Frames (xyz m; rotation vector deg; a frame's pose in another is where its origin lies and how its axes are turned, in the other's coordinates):
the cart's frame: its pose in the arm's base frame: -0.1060 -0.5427 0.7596 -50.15 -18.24 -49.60
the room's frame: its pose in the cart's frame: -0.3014 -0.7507 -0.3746 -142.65 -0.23 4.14
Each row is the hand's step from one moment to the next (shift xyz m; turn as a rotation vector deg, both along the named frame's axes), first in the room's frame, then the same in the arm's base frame.
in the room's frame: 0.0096 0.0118 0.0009 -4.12 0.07 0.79
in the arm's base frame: -0.0015 -0.0144 0.0048 -2.39 1.96 -2.84
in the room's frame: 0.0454 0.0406 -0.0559 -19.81 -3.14 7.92
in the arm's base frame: -0.0188 -0.0337 0.0731 -7.67 10.37 -17.28
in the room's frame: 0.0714 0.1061 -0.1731 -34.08 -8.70 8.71
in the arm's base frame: -0.0890 -0.0513 0.1891 -12.73 22.15 -25.70
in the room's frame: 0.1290 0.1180 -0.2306 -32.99 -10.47 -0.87
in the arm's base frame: -0.0810 -0.0702 0.2688 -14.29 26.52 -17.06
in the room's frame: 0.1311 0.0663 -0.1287 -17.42 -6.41 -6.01
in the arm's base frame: -0.0078 -0.0727 0.1811 -8.96 16.78 -4.33
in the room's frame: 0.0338 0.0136 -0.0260 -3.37 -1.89 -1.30
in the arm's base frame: 0.0030 -0.0189 0.0404 -1.34 3.78 -0.75
